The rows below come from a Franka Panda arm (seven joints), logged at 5 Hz.
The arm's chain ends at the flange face. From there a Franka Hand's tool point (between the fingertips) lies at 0.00 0.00 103.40 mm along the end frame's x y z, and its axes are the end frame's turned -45 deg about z.
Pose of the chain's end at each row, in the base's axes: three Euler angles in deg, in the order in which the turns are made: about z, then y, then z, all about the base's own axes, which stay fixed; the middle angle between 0 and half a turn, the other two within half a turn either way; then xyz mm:
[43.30, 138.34, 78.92, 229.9, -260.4, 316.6]
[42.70, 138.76, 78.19, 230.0, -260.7, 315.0]
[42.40, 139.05, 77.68, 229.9, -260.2, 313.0]
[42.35, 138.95, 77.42, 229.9, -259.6, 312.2]
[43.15, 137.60, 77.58, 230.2, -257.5, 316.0]
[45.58, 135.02, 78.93, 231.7, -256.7, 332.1]
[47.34, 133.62, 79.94, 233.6, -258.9, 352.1]
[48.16, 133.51, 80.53, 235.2, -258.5, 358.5]
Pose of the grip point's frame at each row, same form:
[-1.70, 138.34, 78.92, 243.1, -193.0, 239.3]
[-2.30, 138.76, 78.19, 244.0, -194.0, 237.2]
[-2.60, 139.05, 77.68, 244.4, -194.0, 234.9]
[-2.65, 138.95, 77.42, 244.7, -193.3, 234.2]
[-1.85, 137.60, 77.58, 245.2, -189.4, 239.6]
[0.58, 135.02, 78.93, 245.7, -185.0, 259.0]
[2.34, 133.62, 79.94, 246.7, -185.2, 280.8]
[3.16, 133.51, 80.53, 247.5, -184.5, 287.3]

